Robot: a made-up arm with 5 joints.
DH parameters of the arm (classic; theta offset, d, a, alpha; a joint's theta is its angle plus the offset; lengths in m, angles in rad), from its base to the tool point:
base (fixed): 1.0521 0 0.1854 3.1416
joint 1: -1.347 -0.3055 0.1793 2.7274
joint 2: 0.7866 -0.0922 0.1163 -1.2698
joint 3: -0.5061 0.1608 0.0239 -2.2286
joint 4: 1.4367 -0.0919 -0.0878 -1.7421
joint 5: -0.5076 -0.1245 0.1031 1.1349
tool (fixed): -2.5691 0.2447 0 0
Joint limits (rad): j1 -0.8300..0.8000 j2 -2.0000..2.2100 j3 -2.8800..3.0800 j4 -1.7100..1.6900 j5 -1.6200..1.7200
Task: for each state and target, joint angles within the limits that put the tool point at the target. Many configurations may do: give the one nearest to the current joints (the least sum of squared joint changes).
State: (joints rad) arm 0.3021 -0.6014 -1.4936 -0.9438 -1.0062
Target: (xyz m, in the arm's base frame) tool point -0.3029 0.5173 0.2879
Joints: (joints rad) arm 0.3440 -0.7729 -2.0920 -0.5876 -0.4674
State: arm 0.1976 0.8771 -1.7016 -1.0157 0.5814
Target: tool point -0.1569 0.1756 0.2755
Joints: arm -0.0489 0.3199 -1.5228 -1.2978 0.7276
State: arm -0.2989 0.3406 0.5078 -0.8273 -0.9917
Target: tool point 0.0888 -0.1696 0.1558
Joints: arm -0.2440 -0.0285 0.6597 -0.3996 -1.6200
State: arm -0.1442 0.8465 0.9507 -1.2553 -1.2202
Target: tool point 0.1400 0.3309 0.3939
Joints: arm -0.2007 0.9646 0.8151 -1.3036 -1.0684
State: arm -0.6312 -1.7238 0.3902 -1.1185 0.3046
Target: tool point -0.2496 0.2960 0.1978
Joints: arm -0.7657 -1.7900 0.3477 -1.1097 0.4878
